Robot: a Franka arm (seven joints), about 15 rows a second.
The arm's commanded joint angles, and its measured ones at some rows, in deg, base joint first. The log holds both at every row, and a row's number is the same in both.
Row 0, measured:
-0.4, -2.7, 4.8, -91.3, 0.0, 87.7, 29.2
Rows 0 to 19, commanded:
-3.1, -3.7, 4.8, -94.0, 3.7, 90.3, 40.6
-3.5, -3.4, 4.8, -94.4, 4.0, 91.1, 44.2
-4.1, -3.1, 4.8, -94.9, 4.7, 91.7, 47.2
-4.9, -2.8, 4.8, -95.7, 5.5, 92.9, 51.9
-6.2, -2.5, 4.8, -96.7, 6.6, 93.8, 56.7
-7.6, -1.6, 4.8, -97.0, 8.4, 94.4, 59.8
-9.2, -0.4, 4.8, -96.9, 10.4, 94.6, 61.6
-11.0, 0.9, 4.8, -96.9, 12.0, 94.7, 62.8
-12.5, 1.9, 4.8, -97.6, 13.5, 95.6, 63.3
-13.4, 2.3, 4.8, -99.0, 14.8, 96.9, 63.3
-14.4, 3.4, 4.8, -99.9, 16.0, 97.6, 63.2
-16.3, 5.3, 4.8, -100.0, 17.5, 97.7, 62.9
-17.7, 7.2, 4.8, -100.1, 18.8, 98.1, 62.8
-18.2, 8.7, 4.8, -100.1, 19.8, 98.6, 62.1
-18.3, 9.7, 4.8, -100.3, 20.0, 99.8, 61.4
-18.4, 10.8, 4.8, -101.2, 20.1, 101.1, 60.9
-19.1, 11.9, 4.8, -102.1, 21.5, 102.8, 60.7
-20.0, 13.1, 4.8, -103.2, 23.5, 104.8, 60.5
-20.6, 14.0, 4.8, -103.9, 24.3, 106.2, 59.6
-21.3, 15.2, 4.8, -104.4, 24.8, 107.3, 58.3
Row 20, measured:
-19.0, 14.0, 4.1, -102.5, 22.2, 104.7, 61.1
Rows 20 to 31, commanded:
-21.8, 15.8, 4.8, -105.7, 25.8, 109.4, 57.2
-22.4, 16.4, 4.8, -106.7, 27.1, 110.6, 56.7
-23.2, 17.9, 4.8, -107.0, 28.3, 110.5, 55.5
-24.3, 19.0, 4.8, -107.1, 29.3, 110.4, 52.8
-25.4, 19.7, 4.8, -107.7, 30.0, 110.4, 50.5
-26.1, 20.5, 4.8, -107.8, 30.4, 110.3, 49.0
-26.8, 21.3, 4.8, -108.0, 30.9, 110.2, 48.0
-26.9, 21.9, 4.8, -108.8, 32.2, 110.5, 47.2
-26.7, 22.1, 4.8, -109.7, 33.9, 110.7, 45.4
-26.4, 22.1, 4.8, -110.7, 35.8, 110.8, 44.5
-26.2, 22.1, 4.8, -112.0, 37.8, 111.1, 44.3
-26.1, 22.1, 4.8, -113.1, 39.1, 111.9, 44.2
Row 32, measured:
-26.1, 23.0, 4.2, -109.9, 35.7, 109.5, 46.0
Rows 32 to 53, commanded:
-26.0, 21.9, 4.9, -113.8, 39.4, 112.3, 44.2
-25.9, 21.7, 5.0, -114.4, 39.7, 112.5, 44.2
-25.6, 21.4, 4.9, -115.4, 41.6, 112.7, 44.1
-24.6, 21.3, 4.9, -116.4, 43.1, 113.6, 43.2
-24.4, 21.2, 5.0, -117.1, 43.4, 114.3, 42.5
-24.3, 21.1, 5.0, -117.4, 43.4, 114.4, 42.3
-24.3, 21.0, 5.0, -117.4, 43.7, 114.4, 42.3
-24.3, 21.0, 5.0, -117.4, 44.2, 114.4, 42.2
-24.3, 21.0, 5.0, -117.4, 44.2, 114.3, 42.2
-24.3, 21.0, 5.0, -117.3, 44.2, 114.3, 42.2
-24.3, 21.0, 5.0, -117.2, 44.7, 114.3, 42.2
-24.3, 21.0, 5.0, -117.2, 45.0, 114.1, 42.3
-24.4, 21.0, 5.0, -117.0, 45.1, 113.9, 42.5
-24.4, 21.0, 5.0, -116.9, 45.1, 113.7, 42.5
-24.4, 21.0, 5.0, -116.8, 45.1, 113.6, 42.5
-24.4, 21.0, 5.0, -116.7, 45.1, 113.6, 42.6
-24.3, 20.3, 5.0, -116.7, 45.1, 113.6, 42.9
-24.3, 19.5, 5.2, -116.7, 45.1, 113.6, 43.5
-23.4, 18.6, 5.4, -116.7, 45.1, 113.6, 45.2
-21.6, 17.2, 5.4, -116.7, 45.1, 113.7, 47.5
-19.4, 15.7, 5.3, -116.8, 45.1, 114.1, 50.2
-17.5, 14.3, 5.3, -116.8, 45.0, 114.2, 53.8
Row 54, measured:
-21.0, 18.7, 5.1, -115.3, 43.7, 113.3, 48.5
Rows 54 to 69, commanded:
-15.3, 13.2, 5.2, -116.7, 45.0, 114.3, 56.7
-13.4, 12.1, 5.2, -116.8, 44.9, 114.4, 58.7
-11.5, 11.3, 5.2, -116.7, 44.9, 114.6, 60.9
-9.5, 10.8, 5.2, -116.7, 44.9, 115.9, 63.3
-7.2, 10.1, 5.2, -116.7, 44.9, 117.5, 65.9
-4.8, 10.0, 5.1, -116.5, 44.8, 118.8, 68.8
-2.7, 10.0, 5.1, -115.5, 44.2, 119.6, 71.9
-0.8, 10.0, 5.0, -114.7, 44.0, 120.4, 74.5
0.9, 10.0, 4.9, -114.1, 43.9, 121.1, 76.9
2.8, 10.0, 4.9, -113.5, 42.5, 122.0, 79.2
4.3, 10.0, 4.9, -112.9, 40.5, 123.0, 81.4
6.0, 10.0, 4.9, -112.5, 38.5, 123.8, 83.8
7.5, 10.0, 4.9, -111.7, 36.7, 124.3, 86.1
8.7, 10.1, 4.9, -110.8, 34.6, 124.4, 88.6
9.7, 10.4, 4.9, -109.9, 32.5, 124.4, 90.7
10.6, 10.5, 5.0, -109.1, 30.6, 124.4, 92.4
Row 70, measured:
9.2, 10.5, 5.3, -110.8, 34.1, 124.2, 88.8
